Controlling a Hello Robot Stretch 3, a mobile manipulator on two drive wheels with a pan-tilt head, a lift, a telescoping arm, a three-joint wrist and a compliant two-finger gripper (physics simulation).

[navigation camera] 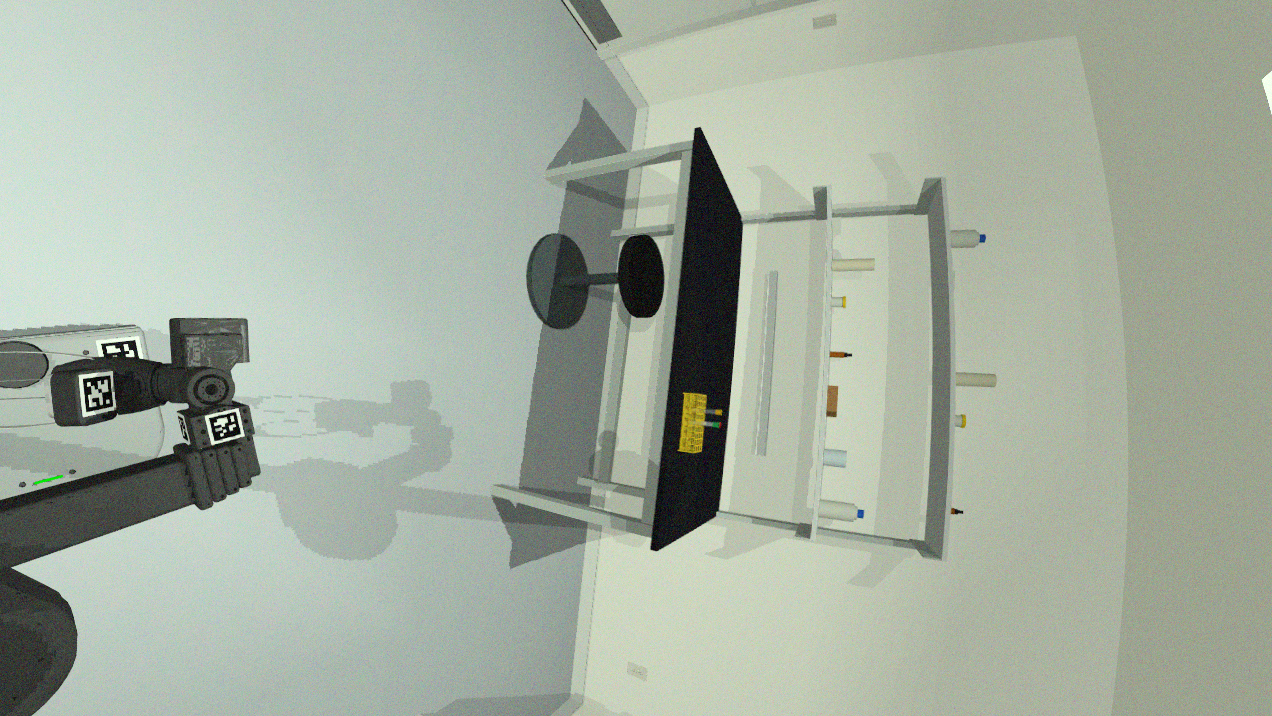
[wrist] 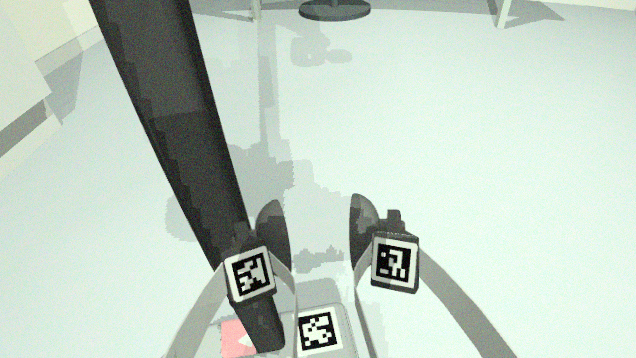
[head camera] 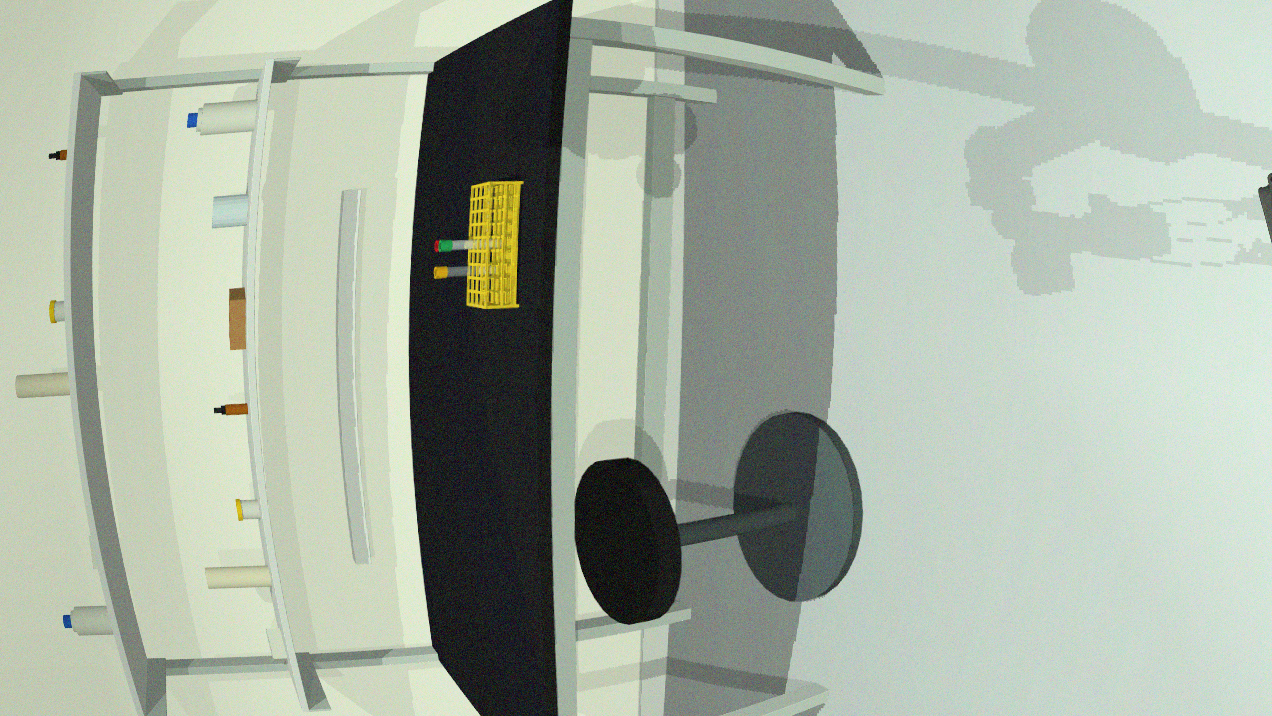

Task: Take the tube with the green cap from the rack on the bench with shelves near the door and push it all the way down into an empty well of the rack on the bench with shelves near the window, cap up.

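Frame: origin at the robot's base, x ahead, y left, z up, level; millimetres.
Seen in the pictures: gripper, fingertip midpoint: (wrist: 316,223); robot's base, link origin: (navigation camera: 18,362).
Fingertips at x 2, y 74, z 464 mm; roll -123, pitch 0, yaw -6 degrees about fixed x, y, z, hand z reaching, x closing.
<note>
Offsets run from my fingertips to a thing's top centre. "spot": to the spot under its first point. Level surfaces: height alone.
The tube with the green cap {417 mm back, 1418 mm right, 418 mm up} (head camera: 445,245) (navigation camera: 713,425) stands in the yellow rack {414 mm back, 1408 mm right, 356 mm up} (head camera: 517,266) (navigation camera: 690,422) on the black-topped bench with shelves {298 mm up} (head camera: 489,426) (navigation camera: 707,293). A bit of red shows at the outer end of its cap in the head view. A tube with a yellow cap {spot: 380 mm back, 1442 mm right, 409 mm up} (head camera: 441,272) (navigation camera: 715,411) stands in the same rack. My gripper (wrist: 316,223) is open, with floor showing between its fingertips, far from the bench. The head and navigation views are turned sideways. A second rack does not show.
A black stool {98 mm ahead, 1750 mm right, 19 mm up} (head camera: 628,540) (navigation camera: 640,275) stands at the bench's front. Bottles, a brown box (head camera: 237,318) (navigation camera: 832,401) and other small containers stand on the shelves above the bench. The stool's base (wrist: 335,10) and bench legs show at the top of the wrist view.
</note>
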